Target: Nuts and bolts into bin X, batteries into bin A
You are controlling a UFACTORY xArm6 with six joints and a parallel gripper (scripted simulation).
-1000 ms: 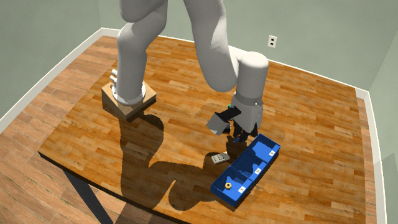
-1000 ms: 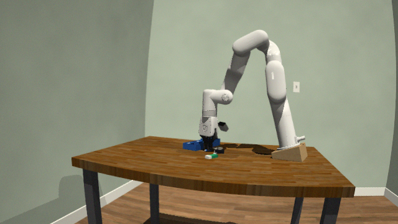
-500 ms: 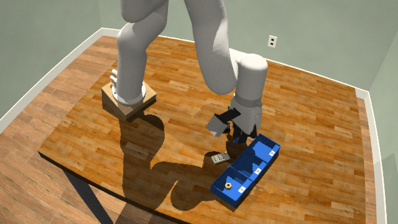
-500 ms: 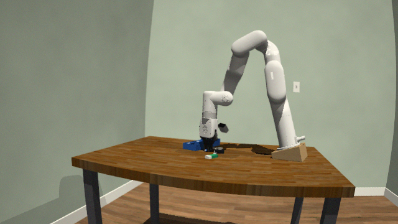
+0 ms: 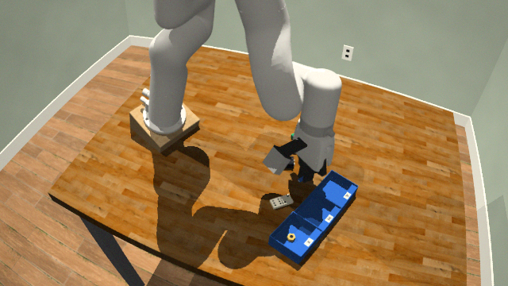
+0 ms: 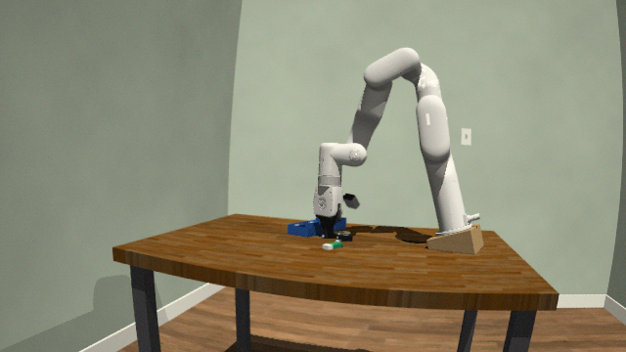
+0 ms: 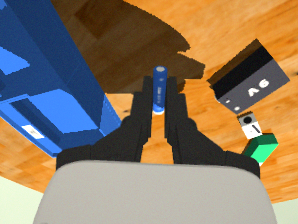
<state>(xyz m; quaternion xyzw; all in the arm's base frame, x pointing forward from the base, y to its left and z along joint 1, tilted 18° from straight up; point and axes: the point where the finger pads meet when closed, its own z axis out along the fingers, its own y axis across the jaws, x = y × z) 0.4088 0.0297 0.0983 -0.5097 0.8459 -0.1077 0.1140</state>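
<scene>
Right now my hand is 6 cm past the black block battery, 2 cm to the right of it and 1 cm above it. From my hand the other things lie so: blue battery 2 cm below; then white domino 2 cm behind, 10 cm to the right, 2 cm below; then grey piece 6 cm behind, 8 cm to the left, 1 cm below.
</scene>
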